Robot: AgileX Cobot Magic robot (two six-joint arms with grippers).
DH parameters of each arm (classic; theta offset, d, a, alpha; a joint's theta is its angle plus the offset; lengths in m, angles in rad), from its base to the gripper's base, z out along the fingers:
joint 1: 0 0.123 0 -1.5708
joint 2: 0.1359 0 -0.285 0
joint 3: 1.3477 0 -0.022 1.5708
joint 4: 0 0.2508 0 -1.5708
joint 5: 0 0 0.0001 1.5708
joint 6: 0 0.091 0 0
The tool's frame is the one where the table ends.
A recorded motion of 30 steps. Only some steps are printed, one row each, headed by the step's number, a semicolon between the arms.
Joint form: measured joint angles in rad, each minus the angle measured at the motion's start. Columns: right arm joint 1, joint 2, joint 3, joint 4, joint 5, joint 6; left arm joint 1, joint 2, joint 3, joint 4, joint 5, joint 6.
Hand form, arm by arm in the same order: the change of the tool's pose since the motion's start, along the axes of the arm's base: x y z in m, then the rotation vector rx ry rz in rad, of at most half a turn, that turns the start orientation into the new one. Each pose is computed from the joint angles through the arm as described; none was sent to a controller.
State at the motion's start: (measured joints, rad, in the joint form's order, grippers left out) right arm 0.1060 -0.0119 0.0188 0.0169 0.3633 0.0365; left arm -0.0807 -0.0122 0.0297 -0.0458 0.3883 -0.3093
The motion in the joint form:
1: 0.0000 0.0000 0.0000 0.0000 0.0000 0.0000; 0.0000 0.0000 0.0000 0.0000 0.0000 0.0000
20: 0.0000 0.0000 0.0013 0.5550 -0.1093 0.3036; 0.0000 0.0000 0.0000 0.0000 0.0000 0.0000
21: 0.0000 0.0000 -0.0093 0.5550 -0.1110 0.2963; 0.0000 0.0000 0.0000 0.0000 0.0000 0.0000
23: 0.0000 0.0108 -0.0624 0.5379 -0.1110 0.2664; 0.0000 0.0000 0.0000 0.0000 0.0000 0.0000
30: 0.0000 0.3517 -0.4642 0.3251 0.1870 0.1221; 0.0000 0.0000 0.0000 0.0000 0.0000 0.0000
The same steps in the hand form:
1: 0.0000 0.0000 0.0000 0.0000 0.0000 0.0000; 0.0000 0.0000 0.0000 0.0000 0.0000 0.0000
20: 0.0007 0.0120 0.0129 0.8540 0.0126 -0.0555; 0.0000 0.0000 0.0000 0.0000 0.0000 0.0000
21: 0.0004 0.0119 0.0166 0.8487 -0.0004 -0.0496; 0.0000 0.0000 0.0000 0.0000 0.0000 0.0000
23: -0.0008 0.0115 0.0337 0.8084 -0.0486 -0.0268; 0.0000 0.0000 0.0000 0.0000 0.0000 0.0000
30: 0.0187 0.0175 0.1191 0.4206 0.1293 0.0393; 0.0000 0.0000 0.0000 0.0000 0.0000 0.0000

